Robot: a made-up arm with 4 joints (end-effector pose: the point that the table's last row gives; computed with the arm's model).
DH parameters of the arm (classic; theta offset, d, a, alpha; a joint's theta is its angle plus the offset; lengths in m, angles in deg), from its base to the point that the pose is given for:
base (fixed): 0 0.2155 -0.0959 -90
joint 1: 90 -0.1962 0.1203 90
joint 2: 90 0.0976 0.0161 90
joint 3: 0 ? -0.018 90
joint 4: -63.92 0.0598 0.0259 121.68
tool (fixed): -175.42 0.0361 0 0
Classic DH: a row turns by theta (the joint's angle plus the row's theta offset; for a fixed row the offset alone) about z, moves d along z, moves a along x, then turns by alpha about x.
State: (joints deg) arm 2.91 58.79 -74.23 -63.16
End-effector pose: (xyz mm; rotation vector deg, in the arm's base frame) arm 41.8 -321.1 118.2 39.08 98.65 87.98
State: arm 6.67 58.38 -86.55 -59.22
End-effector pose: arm 46.9 -317.6 119.6 28.64 94.36 89.94
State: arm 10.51 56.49 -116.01 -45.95
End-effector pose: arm 59.0 -306.0 143.0 2.93 73.59 92.51
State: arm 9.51 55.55 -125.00 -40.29
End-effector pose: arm 62.1 -302.1 157.6 -5.11 63.44 92.25
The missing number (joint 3, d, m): -0.1203
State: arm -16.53 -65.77 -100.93 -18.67
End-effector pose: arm 60.3 -65.8 215.2 -75.62 81.74 -25.59
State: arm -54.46 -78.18 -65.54 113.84
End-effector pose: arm 7.6 -80.9 215.9 -113.72 -92.54 -57.84
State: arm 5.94 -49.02 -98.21 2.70
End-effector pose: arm 38.7 -90.0 199.5 -74.50 75.14 5.14
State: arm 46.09 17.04 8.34 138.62
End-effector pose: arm -61.3 -188.0 165.7 -105.40 14.65 -60.28
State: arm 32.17 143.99 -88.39 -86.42
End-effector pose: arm -85.2 -237.5 -53.3 82.54 9.54 149.22
